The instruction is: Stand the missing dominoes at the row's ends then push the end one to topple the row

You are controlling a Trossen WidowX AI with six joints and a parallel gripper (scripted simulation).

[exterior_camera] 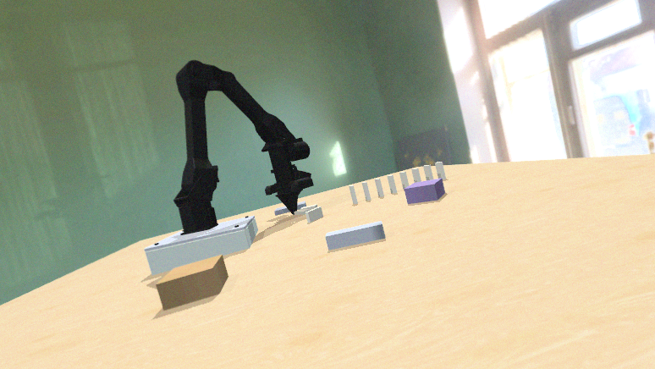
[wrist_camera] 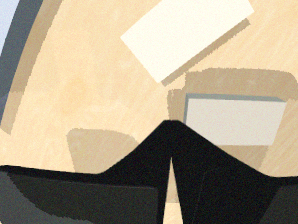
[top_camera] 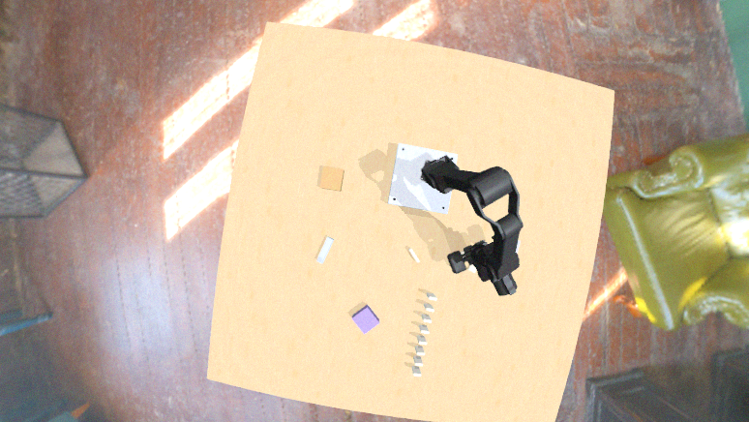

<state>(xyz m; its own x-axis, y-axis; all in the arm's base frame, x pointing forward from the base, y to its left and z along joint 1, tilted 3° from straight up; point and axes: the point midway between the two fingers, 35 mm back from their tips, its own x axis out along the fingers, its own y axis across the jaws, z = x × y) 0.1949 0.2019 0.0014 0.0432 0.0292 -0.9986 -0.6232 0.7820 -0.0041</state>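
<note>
Right now my gripper tip is 20 mm past the flat grey plate, 120 mm to the right of it and 10 mm below it. From my gripper tip the other things lie so: tan block: 90 mm behind, 500 mm to the right, 20 mm above; then grey bar: 140 mm ahead, 450 mm to the right, 10 mm above; then purple block: 320 mm ahead, 260 mm to the right, 20 mm above.
</note>
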